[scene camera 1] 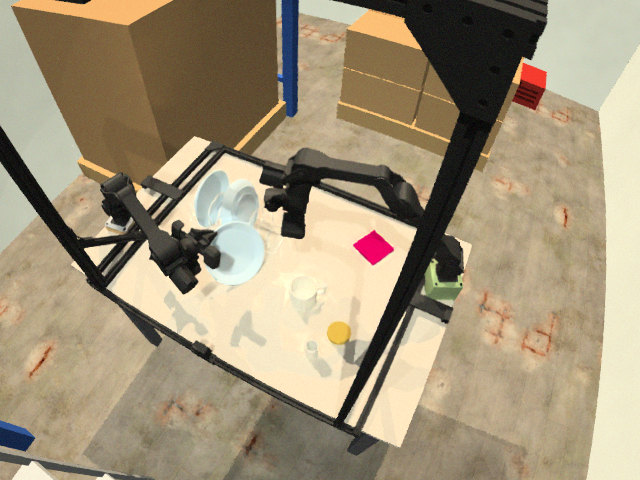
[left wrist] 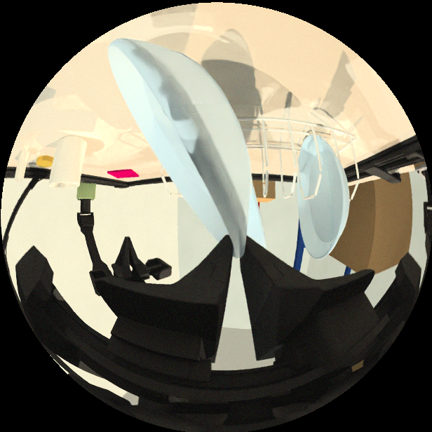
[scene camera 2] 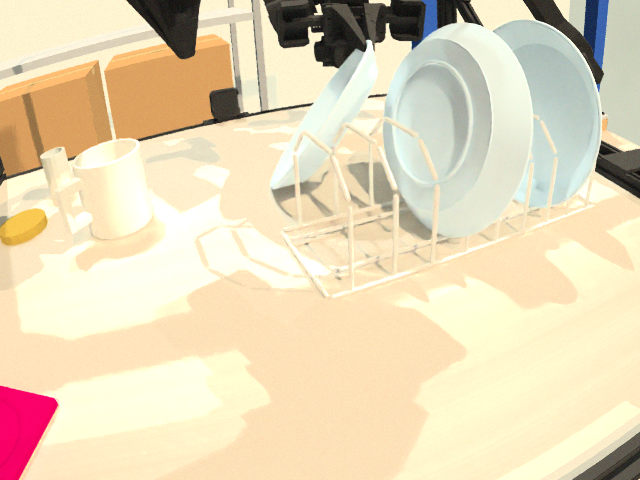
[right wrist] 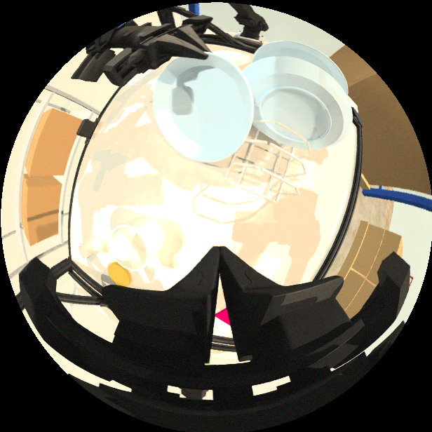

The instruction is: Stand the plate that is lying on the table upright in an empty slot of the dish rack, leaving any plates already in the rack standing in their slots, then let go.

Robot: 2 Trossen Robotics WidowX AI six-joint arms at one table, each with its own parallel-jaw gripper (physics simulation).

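My left gripper is shut on the upper rim of a pale blue plate. The plate is tilted, with its lower rim beyond the near end of the white wire dish rack in scene camera 2; whether it touches the rack or table is unclear. Two plates stand in the rack: one nearer the open slots, another behind it. My right gripper is shut and empty, away from the rack.
A cream mug, a small pale cylinder, a yellow disc and a pink square are on the table. A black frame surrounds the table.
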